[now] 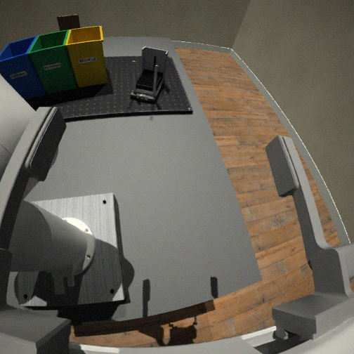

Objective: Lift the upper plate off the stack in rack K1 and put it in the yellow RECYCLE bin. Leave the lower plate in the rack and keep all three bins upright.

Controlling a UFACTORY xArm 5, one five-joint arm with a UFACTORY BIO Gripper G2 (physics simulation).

Labels:
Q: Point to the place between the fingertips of my gripper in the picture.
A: At 175, 124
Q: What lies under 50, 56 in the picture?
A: A green returns bin.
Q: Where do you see a yellow recycle bin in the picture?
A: At 84, 44

